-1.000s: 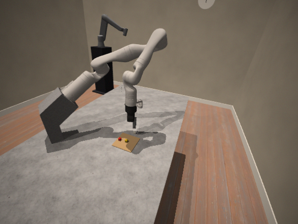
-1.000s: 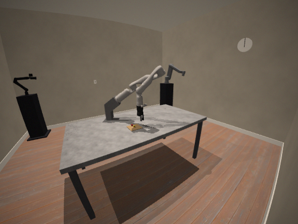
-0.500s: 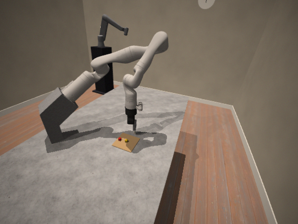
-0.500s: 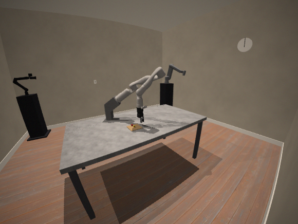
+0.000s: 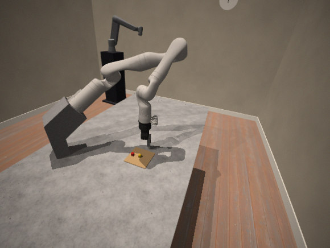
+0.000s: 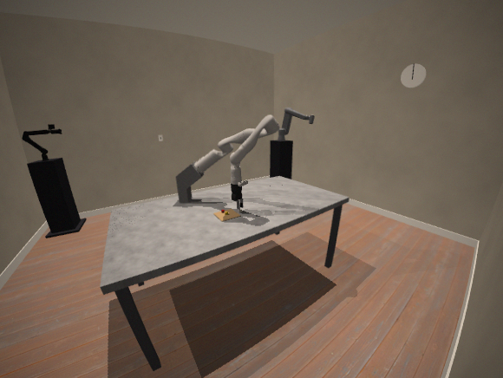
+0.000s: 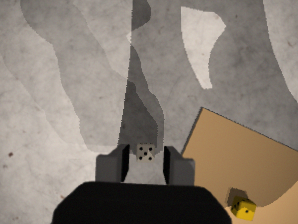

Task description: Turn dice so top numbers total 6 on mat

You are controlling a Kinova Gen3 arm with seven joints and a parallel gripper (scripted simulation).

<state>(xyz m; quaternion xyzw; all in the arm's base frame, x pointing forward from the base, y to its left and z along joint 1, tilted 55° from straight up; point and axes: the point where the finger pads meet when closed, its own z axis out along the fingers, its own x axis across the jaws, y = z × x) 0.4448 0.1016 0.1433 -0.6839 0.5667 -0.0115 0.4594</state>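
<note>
Right now the white die is 40 mm below my hand. The rest, counted from my hand: tan mat (100 mm to the right, 40 mm below); red die (50 mm behind, 110 mm to the right, 30 mm below); yellow die (100 mm to the right, 30 mm below).
</note>
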